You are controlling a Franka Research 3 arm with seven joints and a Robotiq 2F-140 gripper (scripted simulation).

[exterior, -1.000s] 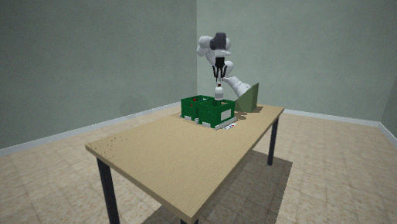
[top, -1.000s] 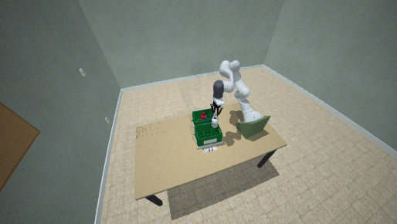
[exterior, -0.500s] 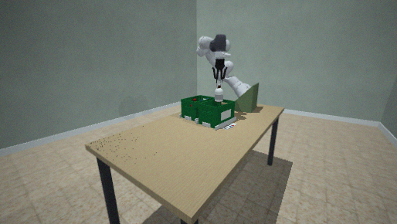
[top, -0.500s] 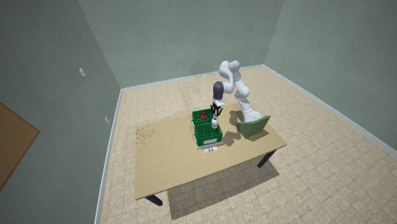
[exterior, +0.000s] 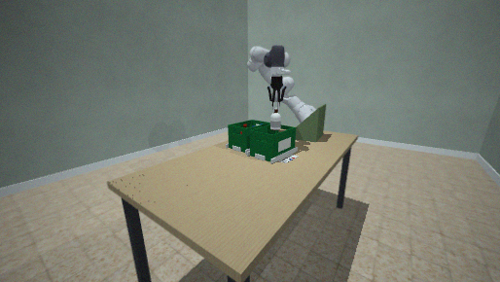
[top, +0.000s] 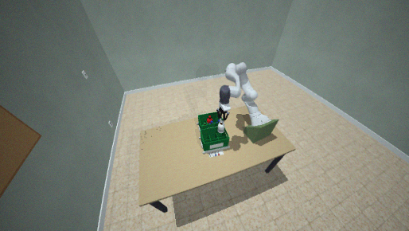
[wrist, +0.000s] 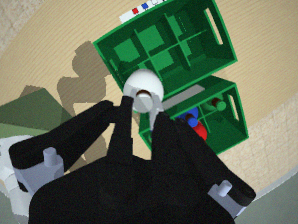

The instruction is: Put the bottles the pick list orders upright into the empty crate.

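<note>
My gripper is now 8 cm above the white-capped bottle. Round my hand: blue-capped bottle (3 cm behind, 14 cm to the right, 22 cm below); then red-labelled bottle (6 cm ahead, 24 cm to the right, 22 cm below); then green-capped bottle (15 cm ahead, 15 cm to the right, 22 cm below).
</note>
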